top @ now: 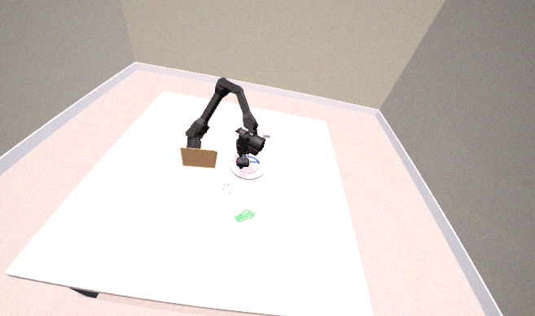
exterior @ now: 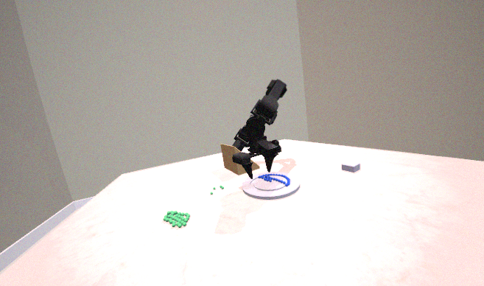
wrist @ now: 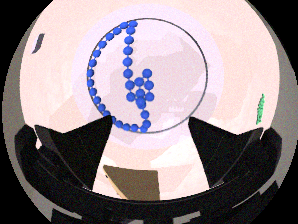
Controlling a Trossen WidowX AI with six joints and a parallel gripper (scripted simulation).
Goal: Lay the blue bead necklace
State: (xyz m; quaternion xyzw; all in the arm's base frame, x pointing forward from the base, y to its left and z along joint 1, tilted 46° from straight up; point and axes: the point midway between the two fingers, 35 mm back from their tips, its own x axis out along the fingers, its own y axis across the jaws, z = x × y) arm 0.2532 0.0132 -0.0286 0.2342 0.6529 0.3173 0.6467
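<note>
My gripper tip is now 40 mm short of the round white bead board, 20 mm above it and 10 mm to the right of it. The rest, counted from my gripper tip: small grey block 300 mm to the left, 150 mm ahead, 20 mm below.
</note>
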